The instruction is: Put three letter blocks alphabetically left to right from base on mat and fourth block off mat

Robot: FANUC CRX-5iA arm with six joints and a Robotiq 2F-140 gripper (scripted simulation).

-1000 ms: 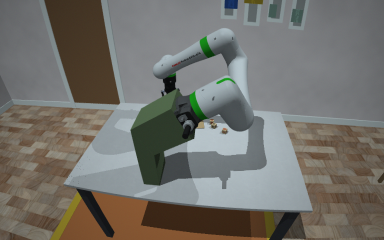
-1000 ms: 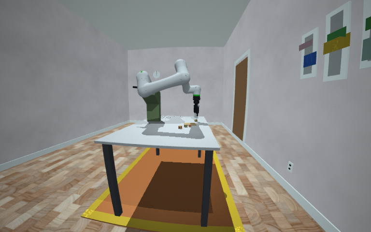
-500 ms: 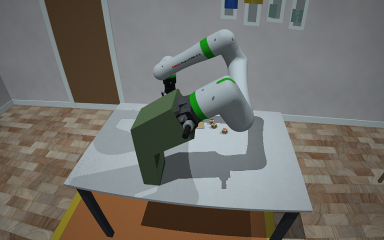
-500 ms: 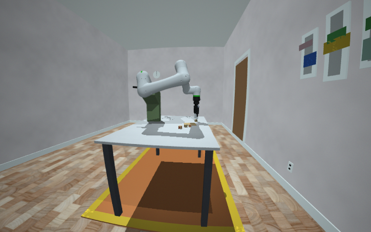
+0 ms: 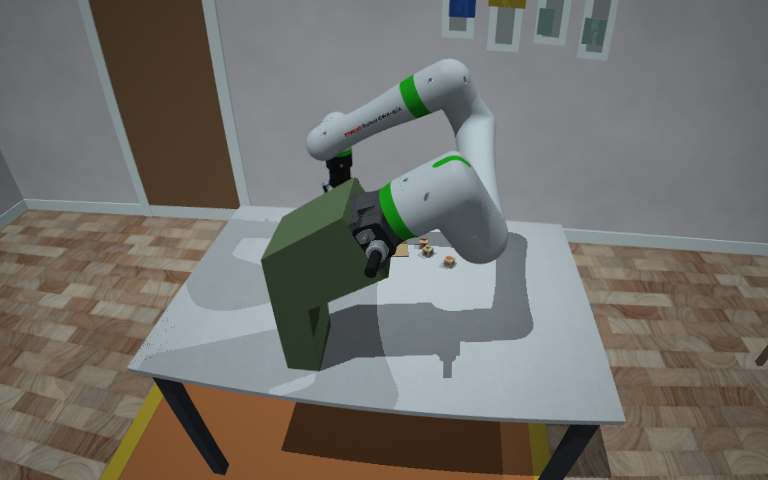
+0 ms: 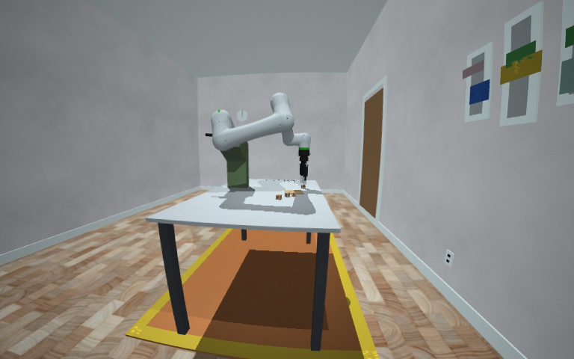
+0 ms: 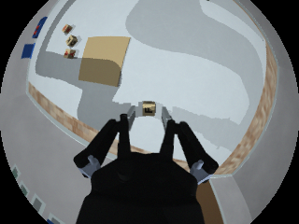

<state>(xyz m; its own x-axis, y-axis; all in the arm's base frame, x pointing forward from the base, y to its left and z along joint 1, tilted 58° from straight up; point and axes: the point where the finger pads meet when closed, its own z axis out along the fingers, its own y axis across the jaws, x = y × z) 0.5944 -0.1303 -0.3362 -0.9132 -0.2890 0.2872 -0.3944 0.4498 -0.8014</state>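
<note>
Now: hand 7 cm past the tan mat, 18 cm to the left of it and 7 cm above it.
</note>
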